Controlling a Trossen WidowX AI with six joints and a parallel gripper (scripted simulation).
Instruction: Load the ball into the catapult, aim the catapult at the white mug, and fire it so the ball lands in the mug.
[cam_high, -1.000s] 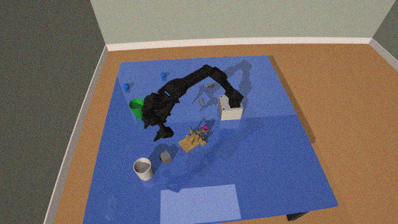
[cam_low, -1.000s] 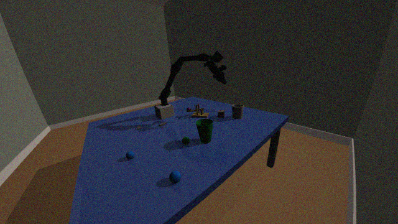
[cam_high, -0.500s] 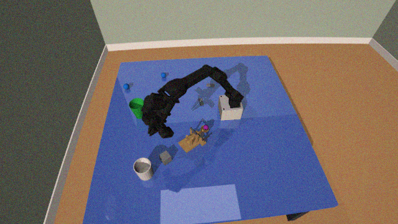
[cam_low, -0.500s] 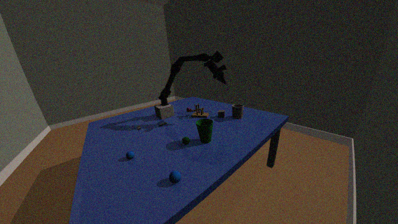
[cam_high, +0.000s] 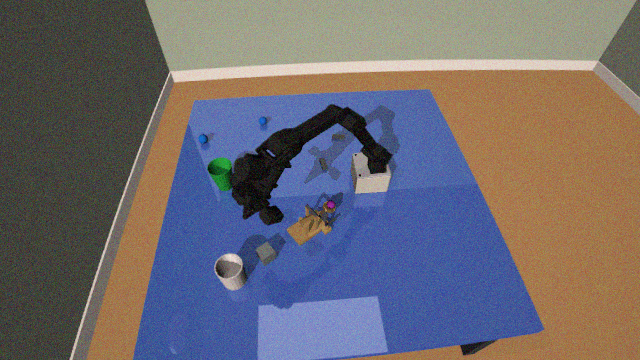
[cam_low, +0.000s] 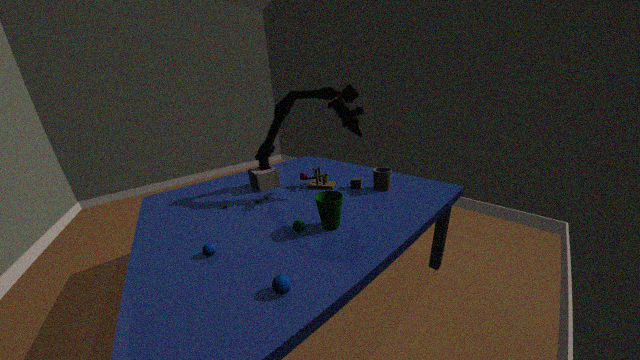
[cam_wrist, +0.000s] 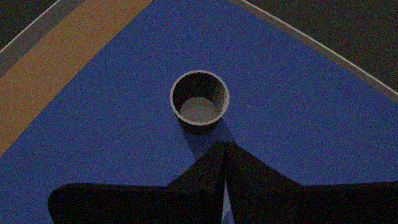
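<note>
My gripper tip is now 27 cm past the magenta ball, 18 cm to the left of it and 21 cm above it. From my gripper tip the other things lie so: wooden catapult (23 cm behind, 13 cm to the right, 22 cm below); white mug (8 cm ahead, 7 cm to the left, 24 cm below); dark cube (3 cm behind, 1 cm to the right, 24 cm below).
</note>
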